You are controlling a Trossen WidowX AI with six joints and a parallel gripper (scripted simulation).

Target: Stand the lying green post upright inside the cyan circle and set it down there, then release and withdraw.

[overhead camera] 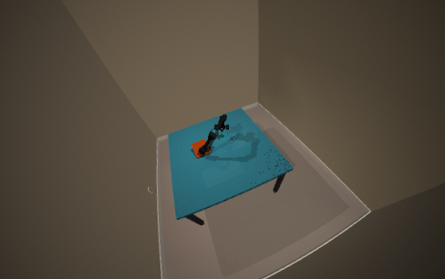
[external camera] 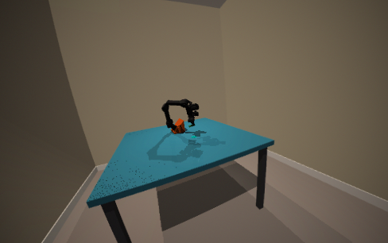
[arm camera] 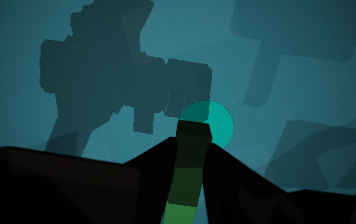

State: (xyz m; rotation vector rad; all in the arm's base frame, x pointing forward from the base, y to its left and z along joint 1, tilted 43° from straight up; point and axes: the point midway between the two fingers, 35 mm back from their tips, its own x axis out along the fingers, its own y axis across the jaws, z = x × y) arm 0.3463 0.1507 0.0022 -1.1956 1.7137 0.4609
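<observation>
The cyan circle is 130 mm below my gripper tip and 20 mm to the right of it. The rest, counted from my gripper tip: green post: 20 mm to the right, 10 mm behind.
</observation>
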